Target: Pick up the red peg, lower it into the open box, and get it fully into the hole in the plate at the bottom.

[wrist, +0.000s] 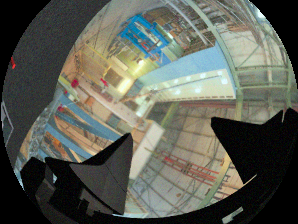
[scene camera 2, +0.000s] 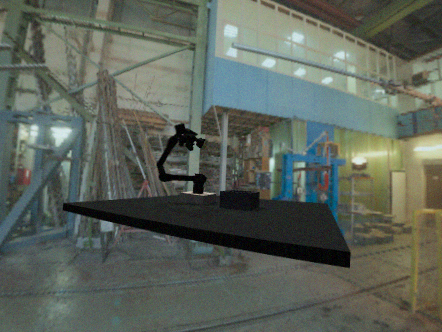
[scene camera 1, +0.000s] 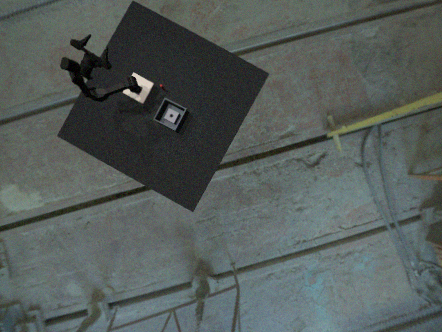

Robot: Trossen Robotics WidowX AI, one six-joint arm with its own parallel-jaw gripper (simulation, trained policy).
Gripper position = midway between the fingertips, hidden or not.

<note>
In view: my gripper (wrist: 173, 130) and a dark box (scene camera 2: 230, 199).
</note>
